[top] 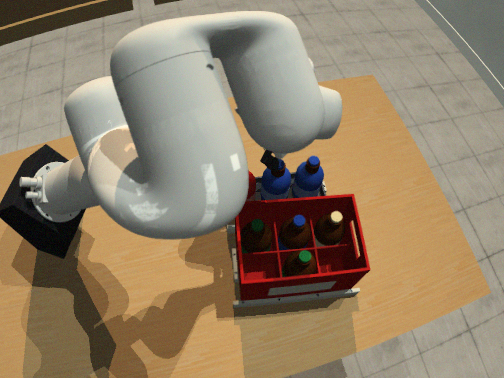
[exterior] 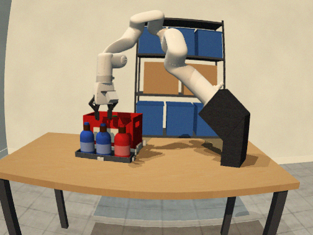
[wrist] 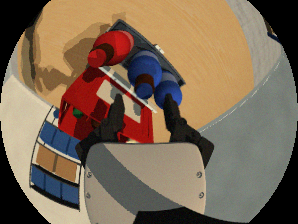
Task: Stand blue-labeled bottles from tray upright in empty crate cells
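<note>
My hand is 80 mm past the red-labeled bottle, 30 mm to the right of it and 110 mm above it. From my hand the other things lie so: red crate: 50 mm behind, 190 mm to the right, 110 mm below; then dark tray: 180 mm below.
</note>
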